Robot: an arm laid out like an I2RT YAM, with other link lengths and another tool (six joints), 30 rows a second.
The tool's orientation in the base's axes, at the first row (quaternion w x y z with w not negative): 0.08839 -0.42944 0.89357 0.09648
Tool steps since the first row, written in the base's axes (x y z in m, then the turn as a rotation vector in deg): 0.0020 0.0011 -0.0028 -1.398 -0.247 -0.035; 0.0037 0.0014 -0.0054 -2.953 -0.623 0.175; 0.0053 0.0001 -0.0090 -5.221 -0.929 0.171; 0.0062 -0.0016 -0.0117 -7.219 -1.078 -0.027; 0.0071 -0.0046 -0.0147 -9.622 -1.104 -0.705
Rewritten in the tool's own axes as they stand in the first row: -0.0014 -0.0012 0.0031 1.054 0.942 -0.133; -0.0020 -0.0026 0.0058 2.243 1.952 -0.545; -0.0012 -0.0050 0.0091 3.870 3.543 -0.788; 0.0002 -0.0070 0.0114 5.259 5.001 -0.784; 0.0026 -0.0098 0.0136 6.921 6.804 -0.316
